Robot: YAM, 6 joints.
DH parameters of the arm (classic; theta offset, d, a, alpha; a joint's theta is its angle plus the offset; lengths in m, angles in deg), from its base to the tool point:
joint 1: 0 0.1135 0.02 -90
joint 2: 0 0 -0.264 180
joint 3: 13.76 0 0.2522 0
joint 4: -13.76 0 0.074 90
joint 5: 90 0 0 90
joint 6: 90 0.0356 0 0
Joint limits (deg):
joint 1: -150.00..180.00
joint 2: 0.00..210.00
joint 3: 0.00..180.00
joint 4: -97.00..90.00
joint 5: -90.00..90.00
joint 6: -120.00..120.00
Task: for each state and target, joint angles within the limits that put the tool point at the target. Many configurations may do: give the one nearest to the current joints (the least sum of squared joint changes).
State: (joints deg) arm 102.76 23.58 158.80 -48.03 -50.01 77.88
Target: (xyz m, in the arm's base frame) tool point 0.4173 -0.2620 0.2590
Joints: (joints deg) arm 151.06 0.73 156.61 -65.94 -50.19 77.88
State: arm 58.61 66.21 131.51 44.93 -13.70 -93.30
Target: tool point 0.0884 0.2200 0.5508
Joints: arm 65.60 71.46 82.74 36.69 -16.97 -93.30
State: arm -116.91 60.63 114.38 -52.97 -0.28 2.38
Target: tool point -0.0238 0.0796 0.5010
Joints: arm -79.96 30.23 102.53 -70.72 15.59 2.38
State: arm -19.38 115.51 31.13 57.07 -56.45 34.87
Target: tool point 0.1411 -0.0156 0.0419
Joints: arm -19.15 107.68 0.00 55.48 -62.37 34.87
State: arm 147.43 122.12 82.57 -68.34 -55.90 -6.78
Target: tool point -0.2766 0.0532 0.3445
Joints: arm 162.93 88.87 88.30 -77.16 -58.42 -6.78
